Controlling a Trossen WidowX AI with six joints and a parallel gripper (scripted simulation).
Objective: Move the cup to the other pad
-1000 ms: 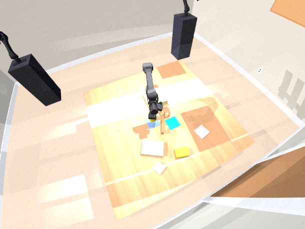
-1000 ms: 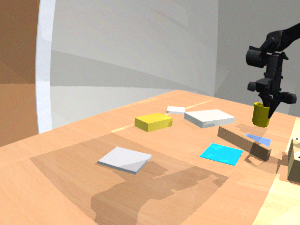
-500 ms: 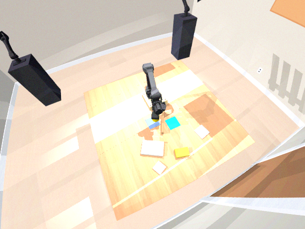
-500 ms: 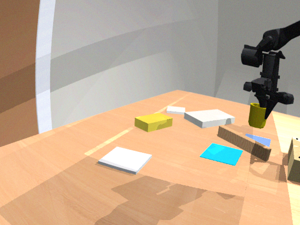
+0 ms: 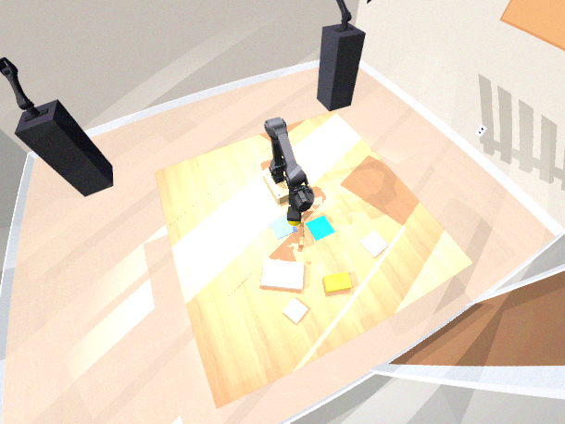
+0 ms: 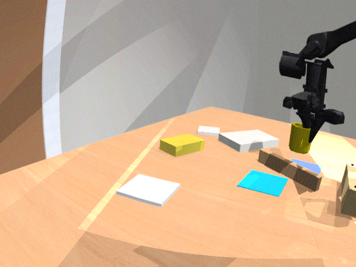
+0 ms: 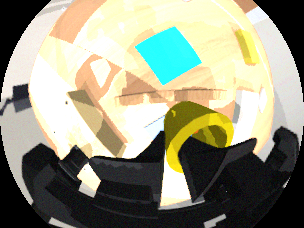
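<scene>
Now: the cyan pad 11 cm below my gripper tip, 10 cm to the left of it and 8 cm ahead of it. The rest, counted from my gripper tip: pale blue pad (11 cm below, 6 cm to the right); wooden bar (9 cm below, 4 cm ahead, 2 cm to the left); yellow cup (2 cm to the right, 2 cm ahead).
</scene>
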